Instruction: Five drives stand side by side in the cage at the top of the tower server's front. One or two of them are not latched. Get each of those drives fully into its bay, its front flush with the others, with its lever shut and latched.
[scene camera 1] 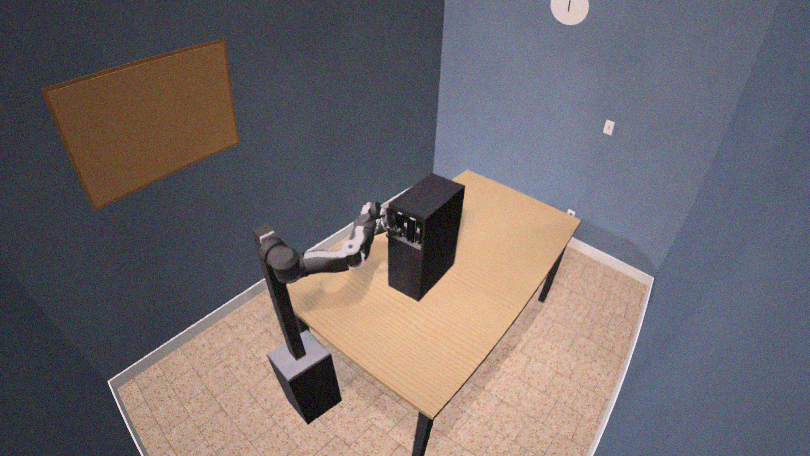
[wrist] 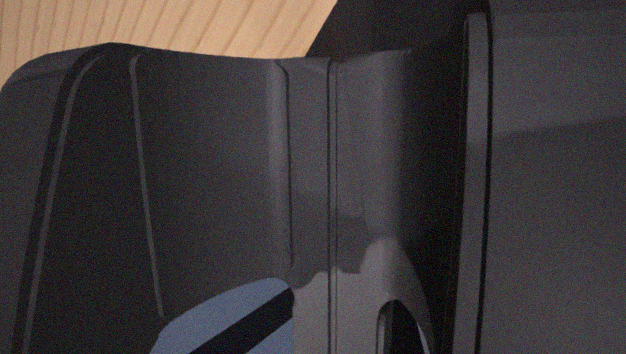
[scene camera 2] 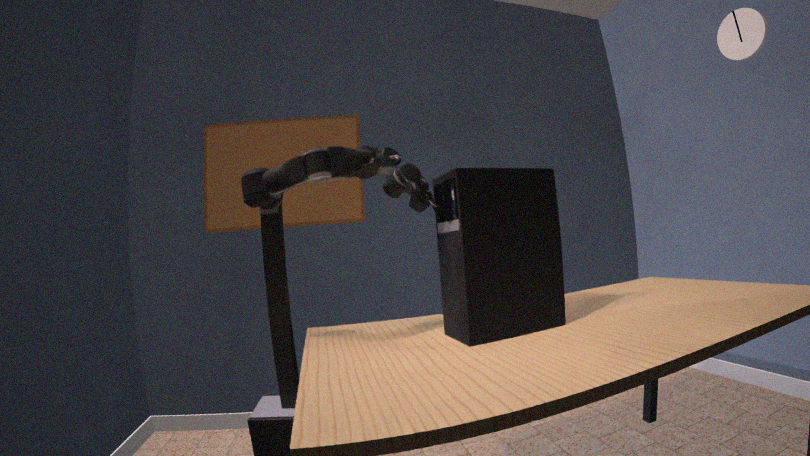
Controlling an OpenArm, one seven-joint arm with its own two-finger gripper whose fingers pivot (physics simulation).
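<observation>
The black tower server [scene camera 1: 443, 235] [scene camera 2: 510, 254] stands upright on the table. Its drive cage is at the top of the front. Dark drives with light details [scene camera 1: 412, 228] stand side by side there; the left part of the cage is partly covered by my gripper. My gripper [scene camera 1: 392, 229] [scene camera 2: 434, 203] is shut and empty, its tips at the left part of the cage front. I cannot tell whether they touch a drive or lever. In the wrist view the gripper's dark body fills most of the picture; a dark bar [wrist: 245, 322] crosses the gap at the bottom. Latches are too small to read.
The wooden table [scene camera 1: 362, 317] [scene camera 2: 385, 385] carries the tower. A light strip [scene camera 1: 405, 241] [scene camera 2: 448, 226] runs below the cage. The arm's post [scene camera 1: 286, 311] [scene camera 2: 277, 300] stands at the table's near end. A cork board [scene camera 1: 147, 118] [scene camera 2: 226, 169] hangs on the wall behind the arm.
</observation>
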